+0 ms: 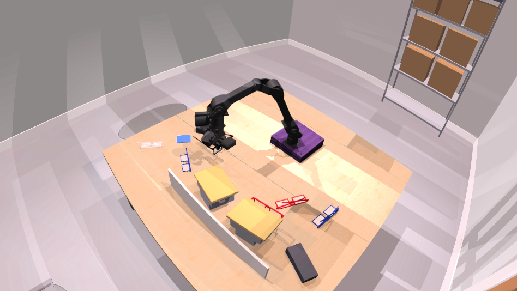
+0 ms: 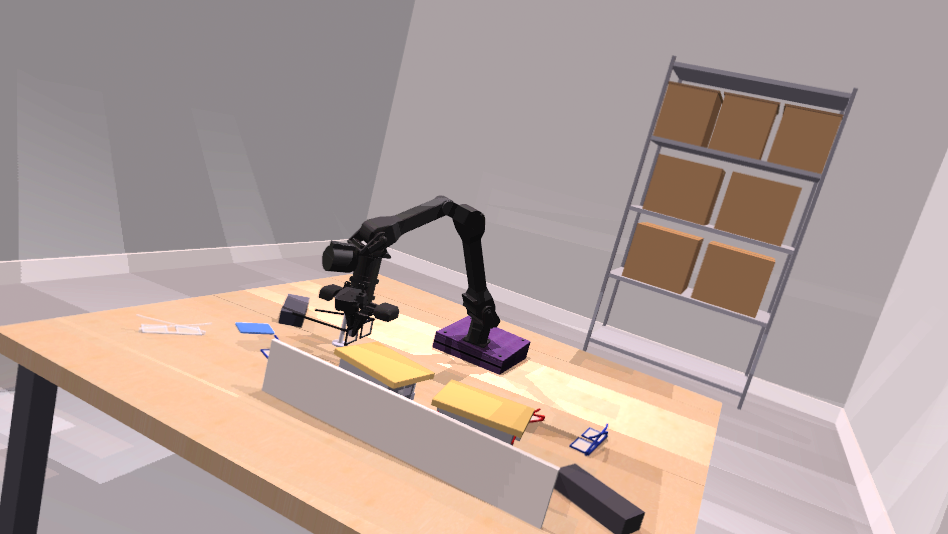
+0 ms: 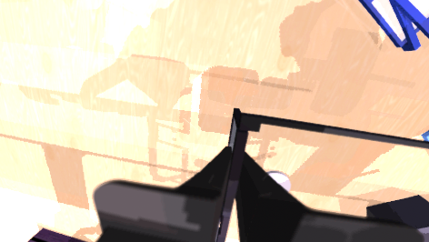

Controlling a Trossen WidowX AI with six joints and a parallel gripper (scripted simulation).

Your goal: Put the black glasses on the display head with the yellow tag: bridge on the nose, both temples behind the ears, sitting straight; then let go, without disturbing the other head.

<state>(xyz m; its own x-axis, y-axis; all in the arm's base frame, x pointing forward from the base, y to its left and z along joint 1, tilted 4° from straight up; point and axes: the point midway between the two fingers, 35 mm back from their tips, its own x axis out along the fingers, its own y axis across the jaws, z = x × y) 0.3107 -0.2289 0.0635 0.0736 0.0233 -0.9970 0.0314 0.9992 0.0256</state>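
Now: gripper tip 7 cm past the post, 6 cm to the left of it and 3 cm above it. The rest, counted from my gripper tip: blue card 24 cm to the right, 6 cm below, 2 cm ahead; then wall panel 32 cm ahead, 26 cm to the left.
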